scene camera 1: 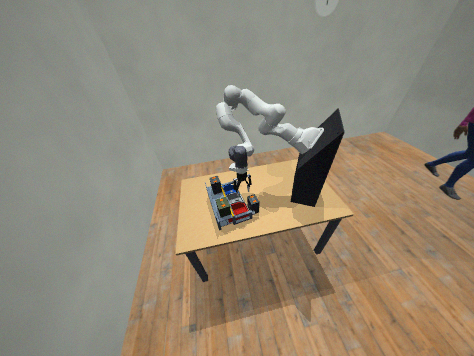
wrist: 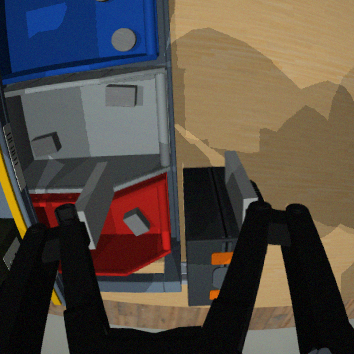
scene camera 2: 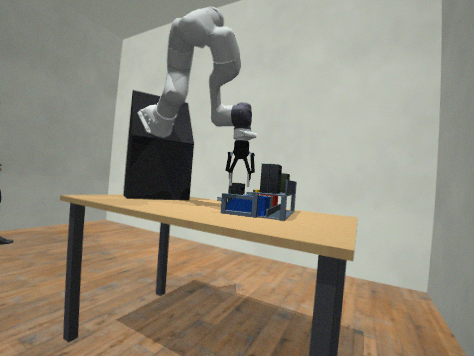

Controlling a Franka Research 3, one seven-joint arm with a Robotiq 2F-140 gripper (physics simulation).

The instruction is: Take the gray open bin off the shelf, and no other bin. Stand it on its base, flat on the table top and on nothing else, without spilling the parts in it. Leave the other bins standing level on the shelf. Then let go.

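Observation:
The gray open bin [scene camera 1: 233, 198] [wrist: 120, 125] sits in the shelf [scene camera 2: 255, 206] [wrist: 164, 30] between the blue bin [scene camera 1: 230, 189] [scene camera 2: 240, 205] [wrist: 75, 40] and the red bin [scene camera 1: 239, 208] [scene camera 2: 274, 200] [wrist: 100, 257]. Two gray parts [wrist: 121, 95] [wrist: 46, 144] lie inside it. The blue bin holds a round gray part [wrist: 123, 39], the red bin a gray block [wrist: 136, 222]. My gripper [scene camera 1: 242, 189] [scene camera 2: 239, 185] [wrist: 166, 172] is open and empty, pointing down above the shelf's front side. In the wrist view one finger overlaps the red bin and the other a black box.
That black box [scene camera 1: 254, 203] [scene camera 2: 237, 188] [wrist: 205, 200] stands on the table [scene camera 1: 195, 237] [scene camera 2: 320, 230] in front of the red bin. A dark box [scene camera 1: 215, 185] [scene camera 2: 271, 177] and a green one [scene camera 1: 223, 206] [scene camera 2: 285, 176] stand atop the shelf. A black panel [scene camera 1: 317, 170] [scene camera 2: 157, 167] stands by the arm's base.

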